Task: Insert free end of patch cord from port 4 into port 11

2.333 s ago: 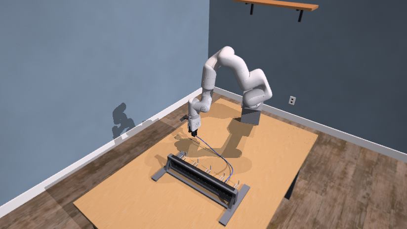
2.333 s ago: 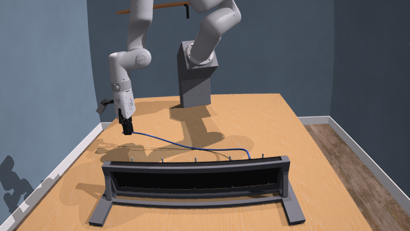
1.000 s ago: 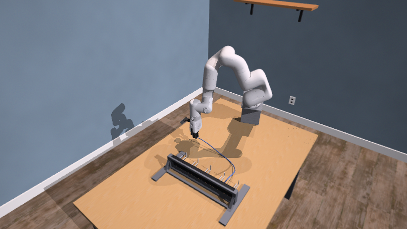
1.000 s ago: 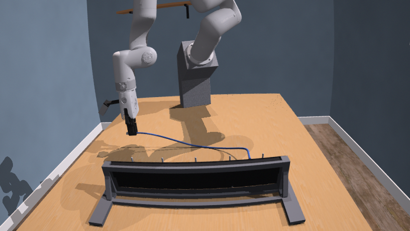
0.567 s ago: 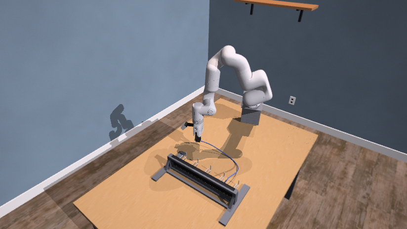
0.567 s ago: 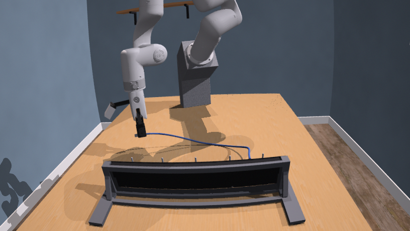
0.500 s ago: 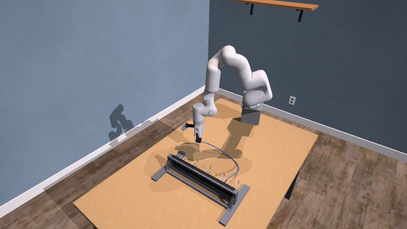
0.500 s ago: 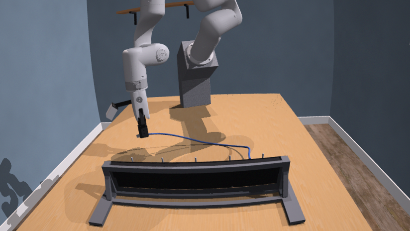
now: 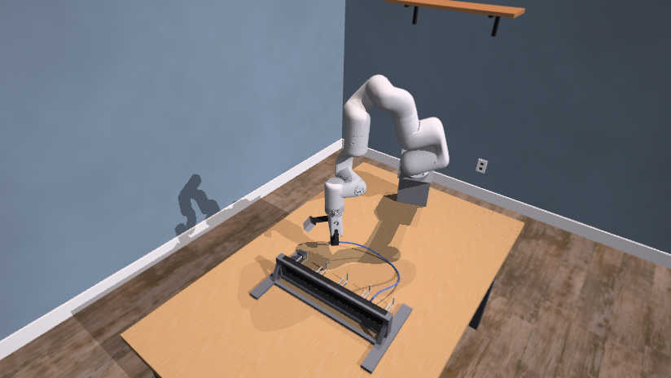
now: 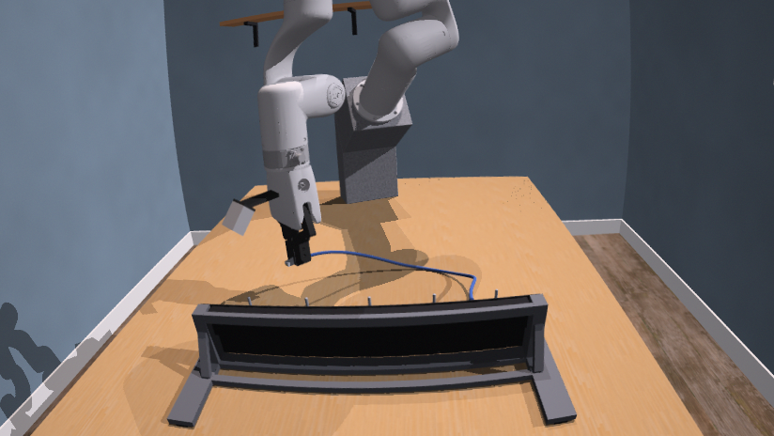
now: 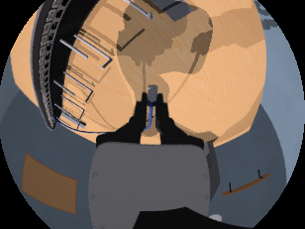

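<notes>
Now: hand 10 mm to the left of the plug, 10 mm short of it and 10 mm above it.
</notes>
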